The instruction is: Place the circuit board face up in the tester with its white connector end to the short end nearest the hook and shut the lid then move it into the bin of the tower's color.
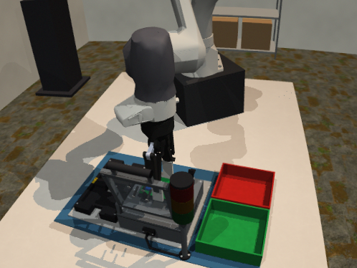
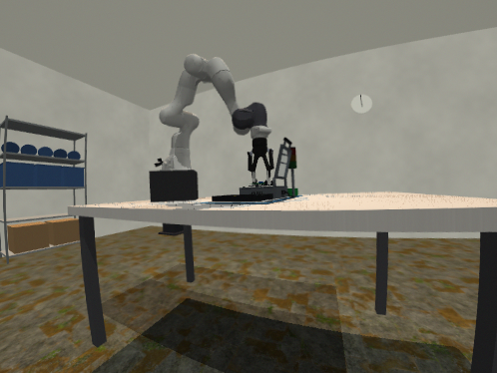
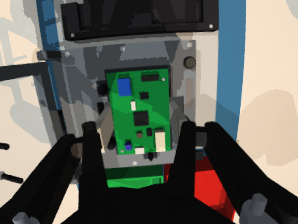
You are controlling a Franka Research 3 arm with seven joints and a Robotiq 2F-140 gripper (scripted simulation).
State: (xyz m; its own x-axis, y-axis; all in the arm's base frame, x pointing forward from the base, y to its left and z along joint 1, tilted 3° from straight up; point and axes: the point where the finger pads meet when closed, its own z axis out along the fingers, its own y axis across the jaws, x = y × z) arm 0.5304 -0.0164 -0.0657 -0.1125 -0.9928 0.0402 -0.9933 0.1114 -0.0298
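Now: hand 20 mm above the green circuit board. From my hand the other things lie so: green bin 70 mm ahead, 190 mm to the left, 90 mm below; then tester plate 10 mm ahead, 10 mm to the left, 30 mm below; then clear lid 120 mm ahead, 10 mm to the right, 80 mm above.
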